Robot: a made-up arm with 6 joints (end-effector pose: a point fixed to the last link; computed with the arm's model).
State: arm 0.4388 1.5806 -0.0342 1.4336 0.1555 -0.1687
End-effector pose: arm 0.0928 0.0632 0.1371 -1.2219 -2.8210 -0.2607
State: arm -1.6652 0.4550 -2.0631 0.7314 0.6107 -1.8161
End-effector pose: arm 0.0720 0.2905 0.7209 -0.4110 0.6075 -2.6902
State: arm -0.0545 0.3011 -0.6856 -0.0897 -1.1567 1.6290
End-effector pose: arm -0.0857 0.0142 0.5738 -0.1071 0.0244 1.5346
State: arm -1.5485 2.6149 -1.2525 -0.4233 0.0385 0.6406
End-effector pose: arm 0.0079 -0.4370 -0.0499 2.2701 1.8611 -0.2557
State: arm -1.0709 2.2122 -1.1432 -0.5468 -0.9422 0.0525
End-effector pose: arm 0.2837 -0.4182 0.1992 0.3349 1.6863 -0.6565
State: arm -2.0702 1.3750 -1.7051 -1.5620 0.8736 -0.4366
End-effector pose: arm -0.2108 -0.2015 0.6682 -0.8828 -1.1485 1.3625
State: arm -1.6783 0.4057 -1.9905 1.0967 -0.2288 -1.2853
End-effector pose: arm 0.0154 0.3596 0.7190 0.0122 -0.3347 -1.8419
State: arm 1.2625 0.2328 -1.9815 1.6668 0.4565 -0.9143
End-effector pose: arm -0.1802 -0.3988 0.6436 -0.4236 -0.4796 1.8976
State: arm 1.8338 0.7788 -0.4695 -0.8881 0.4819 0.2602
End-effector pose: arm 0.0014 0.1547 0.3520 -1.8631 0.9575 0.3848
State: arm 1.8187 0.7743 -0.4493 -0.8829 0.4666 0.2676
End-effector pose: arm 0.0028 0.1527 0.3462 -1.8643 0.9757 0.3889
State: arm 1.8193 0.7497 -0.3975 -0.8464 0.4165 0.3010
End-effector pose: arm -0.0008 0.1454 0.3328 -1.8695 1.0148 0.4667
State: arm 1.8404 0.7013 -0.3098 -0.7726 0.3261 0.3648
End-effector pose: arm -0.0096 0.1317 0.3116 -1.8726 1.0825 0.6313
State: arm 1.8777 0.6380 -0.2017 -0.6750 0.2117 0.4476
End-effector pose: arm -0.0202 0.1139 0.2871 -1.8632 1.1738 0.8492
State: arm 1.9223 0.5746 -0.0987 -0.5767 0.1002 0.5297
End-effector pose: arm -0.0287 0.0965 0.2654 -1.8387 1.2687 1.0665
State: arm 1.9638 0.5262 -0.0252 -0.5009 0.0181 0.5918
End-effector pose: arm -0.0337 0.0840 0.2510 -1.8116 1.3408 1.2330
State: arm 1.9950 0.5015 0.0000 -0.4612 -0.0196 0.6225
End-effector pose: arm -0.0367 0.0789 0.2478 -1.7950 1.3677 1.3274
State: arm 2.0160 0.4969 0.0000 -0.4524 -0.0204 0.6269
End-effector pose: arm -0.0383 0.0779 0.2482 -1.8041 1.3633 1.3499
